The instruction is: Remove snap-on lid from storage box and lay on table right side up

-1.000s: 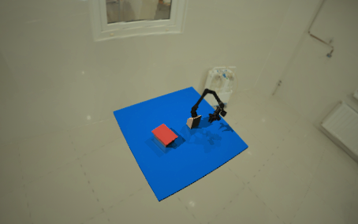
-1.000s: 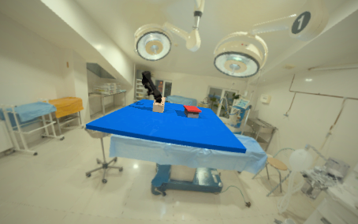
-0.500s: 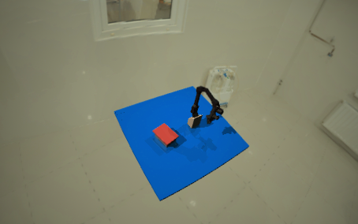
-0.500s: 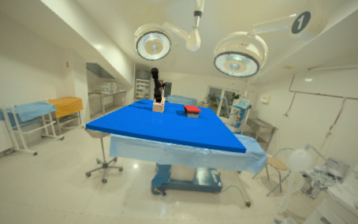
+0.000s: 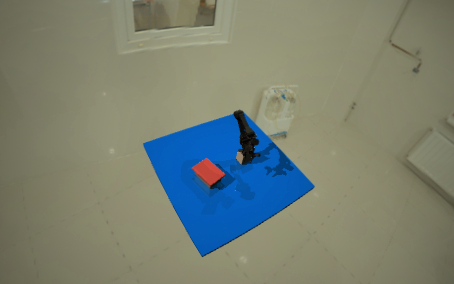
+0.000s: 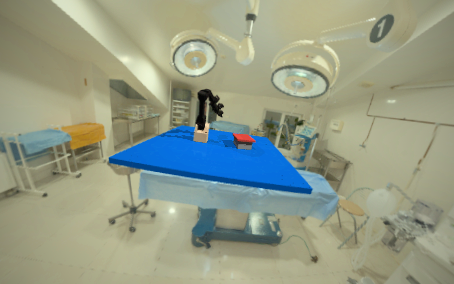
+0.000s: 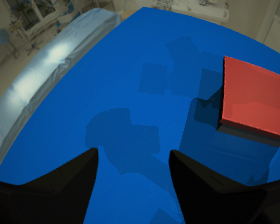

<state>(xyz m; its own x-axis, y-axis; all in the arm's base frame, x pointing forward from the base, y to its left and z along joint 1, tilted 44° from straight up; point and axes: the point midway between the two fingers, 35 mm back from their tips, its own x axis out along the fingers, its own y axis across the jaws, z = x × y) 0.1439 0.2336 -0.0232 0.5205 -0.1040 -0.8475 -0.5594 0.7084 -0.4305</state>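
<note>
The lid lies 27 cm ahead of my gripper tip, 16 cm to the right of it and 16 cm below it. Also, from my gripper tip: storage box: 27 cm ahead, 16 cm to the right, 21 cm below.
</note>
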